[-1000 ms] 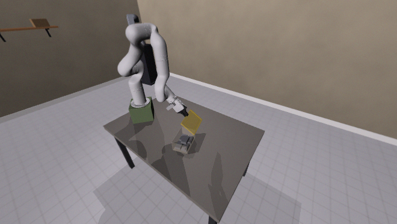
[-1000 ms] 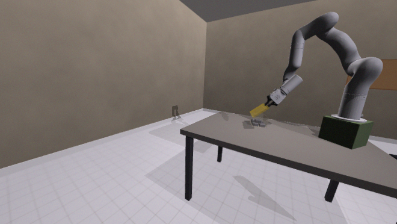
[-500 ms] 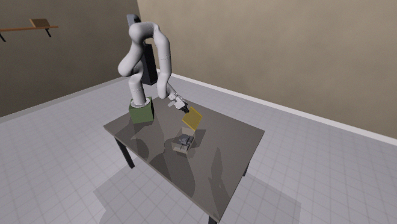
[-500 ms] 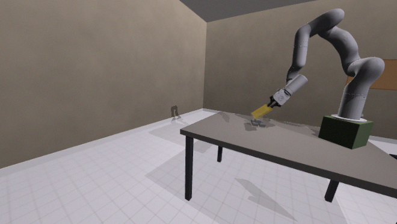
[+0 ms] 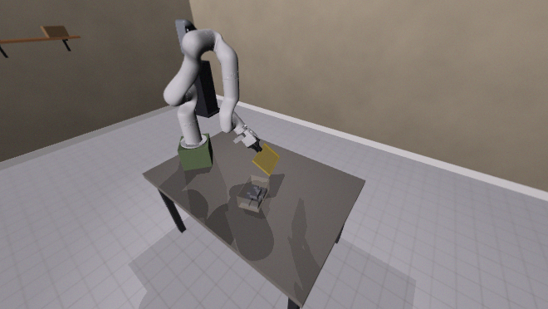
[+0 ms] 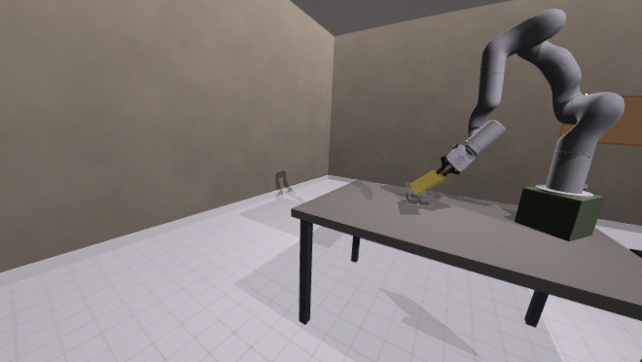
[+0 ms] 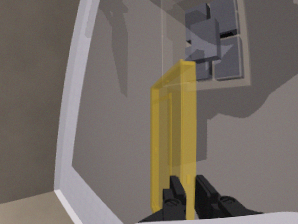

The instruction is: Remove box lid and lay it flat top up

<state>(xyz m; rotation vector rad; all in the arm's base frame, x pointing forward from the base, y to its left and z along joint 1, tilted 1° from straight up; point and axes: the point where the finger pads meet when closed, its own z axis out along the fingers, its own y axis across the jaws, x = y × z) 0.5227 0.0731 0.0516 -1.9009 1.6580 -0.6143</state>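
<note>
The yellow lid is 70 mm ahead of my hand and 60 mm below it. The rest, counted from my hand: grey box: 210 mm to the right, 180 mm below, 90 mm ahead.
</note>
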